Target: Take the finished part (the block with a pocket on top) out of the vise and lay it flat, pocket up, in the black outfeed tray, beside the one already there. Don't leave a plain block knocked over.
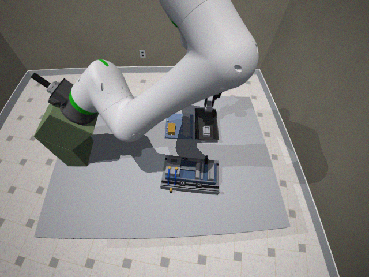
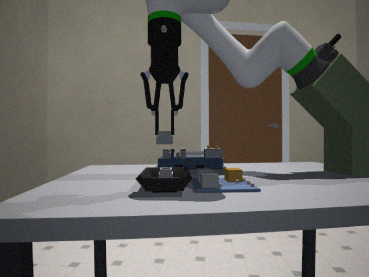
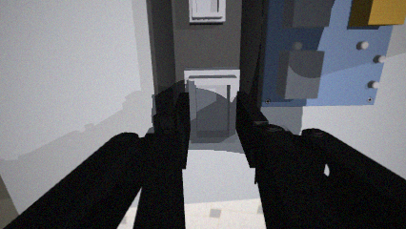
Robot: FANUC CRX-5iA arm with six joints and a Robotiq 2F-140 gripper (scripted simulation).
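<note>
The plain grey block is 16 cm below my hand, 12 cm behind it and 3 cm to the right of it. The rest, counted from my hand: yellow block (19 cm behind, 16 cm below, 13 cm to the right); blue fixture plate (18 cm below, 16 cm behind, 8 cm to the right).
</note>
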